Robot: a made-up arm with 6 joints.
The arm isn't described. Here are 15 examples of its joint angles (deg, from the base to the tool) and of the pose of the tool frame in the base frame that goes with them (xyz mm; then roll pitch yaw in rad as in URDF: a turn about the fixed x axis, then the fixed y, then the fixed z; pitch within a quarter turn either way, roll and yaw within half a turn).
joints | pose
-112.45 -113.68 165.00 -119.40 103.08 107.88 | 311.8 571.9 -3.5 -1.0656 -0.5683 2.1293
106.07 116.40 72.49 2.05 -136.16 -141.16 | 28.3 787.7 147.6 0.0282 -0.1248 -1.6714
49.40 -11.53 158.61 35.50 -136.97 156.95 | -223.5 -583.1 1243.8 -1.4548 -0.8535 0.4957
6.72 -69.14 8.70 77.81 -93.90 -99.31 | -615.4 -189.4 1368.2 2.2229 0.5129 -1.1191
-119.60 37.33 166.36 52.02 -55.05 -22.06 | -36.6 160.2 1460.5 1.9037 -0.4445 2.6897
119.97 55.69 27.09 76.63 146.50 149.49 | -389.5 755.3 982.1 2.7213 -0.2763 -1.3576
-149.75 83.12 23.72 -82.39 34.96 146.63 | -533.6 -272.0 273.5 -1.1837 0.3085 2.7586
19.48 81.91 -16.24 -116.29 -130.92 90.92 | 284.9 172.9 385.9 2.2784 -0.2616 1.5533
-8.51 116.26 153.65 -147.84 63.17 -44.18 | 980.7 -21.8 580.6 -2.1139 0.0610 -0.3427
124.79 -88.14 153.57 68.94 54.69 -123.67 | 430.4 -510.6 188.6 -2.5119 0.6382 -1.9772
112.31 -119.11 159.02 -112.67 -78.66 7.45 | 185.5 -635.4 -122.7 -2.6989 0.0942 -2.7468
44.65 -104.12 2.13 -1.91 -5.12 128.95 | -328.9 -641.9 1004.8 1.7831 -0.9589 -2.5792
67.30 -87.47 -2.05 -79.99 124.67 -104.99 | -28.9 -349.5 1092.7 -0.8324 0.2110 -0.8324
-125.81 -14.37 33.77 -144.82 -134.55 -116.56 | 58.4 -287.2 1474.5 -3.1128 0.2690 0.9284
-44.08 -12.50 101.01 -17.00 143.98 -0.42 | -292.8 1.9 1638.6 -1.5636 0.9323 -2.6958
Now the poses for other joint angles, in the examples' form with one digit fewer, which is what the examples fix.
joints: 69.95 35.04 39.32 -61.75 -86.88 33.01
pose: 365 692 1012 1.396 0.876 2.473
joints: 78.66 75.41 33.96 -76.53 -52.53 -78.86
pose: 223 680 356 -2.016 0.281 2.876
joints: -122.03 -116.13 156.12 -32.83 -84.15 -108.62
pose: 220 645 -45 -0.604 -0.202 0.179
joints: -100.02 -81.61 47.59 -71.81 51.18 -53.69
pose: 11 694 1233 -0.749 -0.719 2.082
